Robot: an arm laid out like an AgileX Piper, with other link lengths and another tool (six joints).
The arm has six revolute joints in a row. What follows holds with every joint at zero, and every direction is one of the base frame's.
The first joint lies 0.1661 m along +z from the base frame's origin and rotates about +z.
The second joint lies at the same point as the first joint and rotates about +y.
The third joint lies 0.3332 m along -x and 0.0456 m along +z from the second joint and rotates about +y.
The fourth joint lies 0.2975 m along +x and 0.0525 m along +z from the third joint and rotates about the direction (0.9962, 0, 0.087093).
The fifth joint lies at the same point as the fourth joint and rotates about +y.
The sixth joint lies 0.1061 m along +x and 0.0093 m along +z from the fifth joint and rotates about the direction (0.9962, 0, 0.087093).
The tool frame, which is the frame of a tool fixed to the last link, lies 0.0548 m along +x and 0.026 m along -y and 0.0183 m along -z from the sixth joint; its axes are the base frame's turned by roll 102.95, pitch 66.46 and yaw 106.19 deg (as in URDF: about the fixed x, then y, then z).
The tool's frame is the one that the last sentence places.
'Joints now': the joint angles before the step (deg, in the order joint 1, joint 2, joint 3, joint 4, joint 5, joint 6). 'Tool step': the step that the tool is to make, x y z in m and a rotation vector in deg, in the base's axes. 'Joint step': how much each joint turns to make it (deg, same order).
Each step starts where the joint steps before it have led.
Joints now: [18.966, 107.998, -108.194, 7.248, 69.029, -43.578]
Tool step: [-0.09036, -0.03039, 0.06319, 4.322, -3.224, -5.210]
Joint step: [-0.001, -17.645, 12.207, 0.140, 0.261, 6.052]
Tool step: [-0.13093, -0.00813, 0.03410, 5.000, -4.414, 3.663]
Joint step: [6.157, -22.092, 15.654, 1.101, 0.032, 3.378]
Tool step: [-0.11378, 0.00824, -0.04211, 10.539, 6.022, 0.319]
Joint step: [14.936, -17.485, 17.813, 0.317, -3.576, 18.531]
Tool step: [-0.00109, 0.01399, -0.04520, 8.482, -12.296, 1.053]
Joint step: [8.537, -7.671, 17.210, -7.606, -24.776, 5.738]
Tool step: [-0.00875, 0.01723, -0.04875, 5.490, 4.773, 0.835]
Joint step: [1.933, -0.272, 9.343, 6.246, -10.213, 1.128]
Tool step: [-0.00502, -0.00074, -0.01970, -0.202, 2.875, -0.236]
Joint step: [-0.001, -0.097, 2.863, 2.103, -0.790, -0.002]
